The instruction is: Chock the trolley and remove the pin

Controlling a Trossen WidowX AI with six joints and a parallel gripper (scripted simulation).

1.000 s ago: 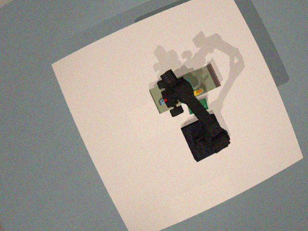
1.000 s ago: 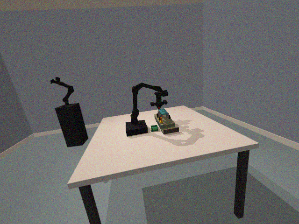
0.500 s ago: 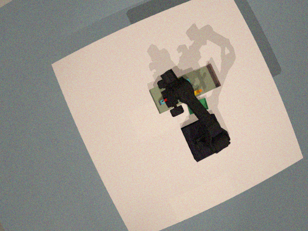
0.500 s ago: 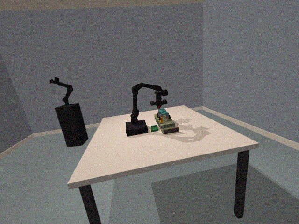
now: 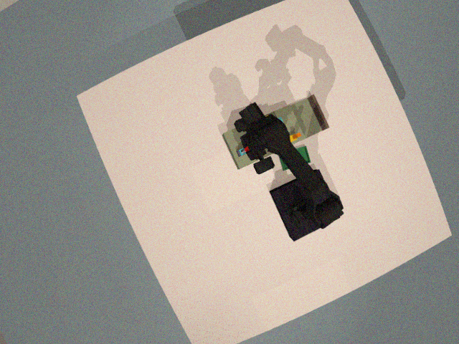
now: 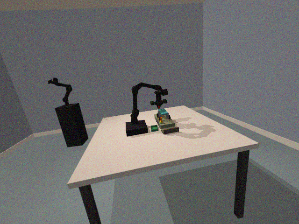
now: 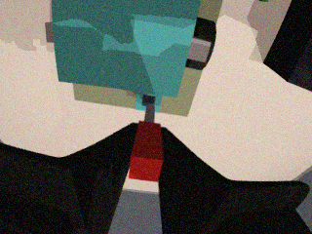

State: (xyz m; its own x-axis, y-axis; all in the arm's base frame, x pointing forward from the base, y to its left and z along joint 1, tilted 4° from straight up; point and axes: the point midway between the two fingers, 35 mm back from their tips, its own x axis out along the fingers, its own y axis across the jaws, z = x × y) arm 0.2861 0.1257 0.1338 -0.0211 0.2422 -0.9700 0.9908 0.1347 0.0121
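My gripper tip is now 8 cm past the green tray, 19 cm to the left of it and 18 cm above it. Round my gripper tip: red-headed stop pin (right at my gripper tip); ramp (4 cm ahead, 9 cm to the right, 12 cm below); teal trolley (3 cm ahead, 9 cm to the right, 6 cm below).
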